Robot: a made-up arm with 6 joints.
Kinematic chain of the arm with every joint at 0, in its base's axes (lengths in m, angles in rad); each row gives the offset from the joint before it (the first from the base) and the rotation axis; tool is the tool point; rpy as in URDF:
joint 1: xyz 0 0 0.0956 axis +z
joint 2: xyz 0 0 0 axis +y
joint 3: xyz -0.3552 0 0.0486 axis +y
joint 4: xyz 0.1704 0 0.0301 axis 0.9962 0 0.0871
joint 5: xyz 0 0 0 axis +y
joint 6: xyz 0.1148 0 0.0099 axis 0.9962 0 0.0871
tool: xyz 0 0 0 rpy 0 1.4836 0
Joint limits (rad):
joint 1: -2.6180..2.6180
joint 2: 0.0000..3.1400
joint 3: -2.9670..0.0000
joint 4: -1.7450..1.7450
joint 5: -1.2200..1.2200
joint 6: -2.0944..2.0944
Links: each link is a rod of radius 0.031 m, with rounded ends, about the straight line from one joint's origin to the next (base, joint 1, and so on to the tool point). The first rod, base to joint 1, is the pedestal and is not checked.
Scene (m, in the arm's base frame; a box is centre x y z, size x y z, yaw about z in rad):
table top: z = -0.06
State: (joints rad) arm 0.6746 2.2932 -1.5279 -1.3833 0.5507 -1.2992
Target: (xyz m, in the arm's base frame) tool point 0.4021 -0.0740 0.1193
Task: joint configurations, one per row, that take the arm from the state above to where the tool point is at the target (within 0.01 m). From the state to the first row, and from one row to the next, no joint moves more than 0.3 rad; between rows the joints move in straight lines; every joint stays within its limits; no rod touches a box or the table.
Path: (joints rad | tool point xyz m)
1: 0.4517 2.2851 -1.4155 -1.3595 0.6186 -1.2992 | 0.4415 0.1415 0.1453
2: 0.2288 2.2770 -1.3031 -1.3356 0.6865 -1.2992 | 0.4361 0.0285 0.1305
3: 0.0059 2.2689 -1.1906 -1.3118 0.7544 -1.2992 | 0.4021 -0.0740 0.1193

